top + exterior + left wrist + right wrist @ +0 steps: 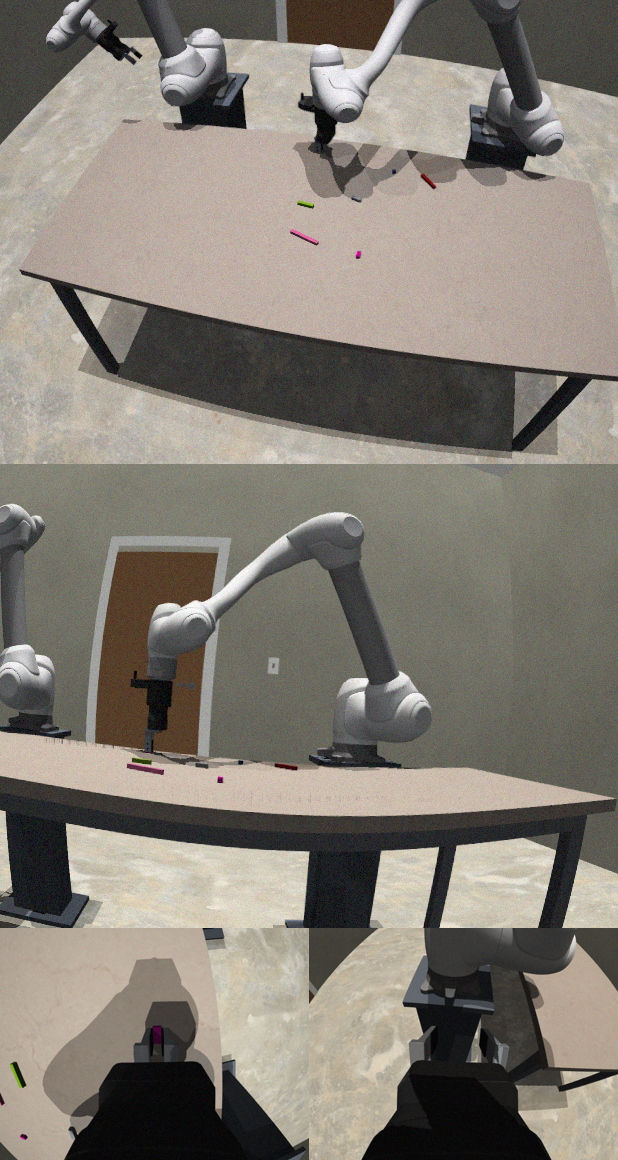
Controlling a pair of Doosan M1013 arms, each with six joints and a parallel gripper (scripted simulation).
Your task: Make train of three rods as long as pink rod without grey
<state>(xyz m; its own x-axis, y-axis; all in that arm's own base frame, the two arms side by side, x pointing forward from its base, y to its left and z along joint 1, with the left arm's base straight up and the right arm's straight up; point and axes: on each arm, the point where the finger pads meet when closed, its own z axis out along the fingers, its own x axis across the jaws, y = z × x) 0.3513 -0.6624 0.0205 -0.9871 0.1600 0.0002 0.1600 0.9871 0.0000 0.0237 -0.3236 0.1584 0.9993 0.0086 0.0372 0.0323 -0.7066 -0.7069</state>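
Note:
My left gripper is now 27 cm short of the lime rod, 2 cm to the right of it and 2 cm above it. The rest, counted from my left hand: blue rod: 5 cm ahead, 27 cm to the left, 2 cm below; then grey rod: 21 cm ahead, 16 cm to the left, 2 cm below; then red rod: 7 cm ahead, 38 cm to the left, 2 cm below.

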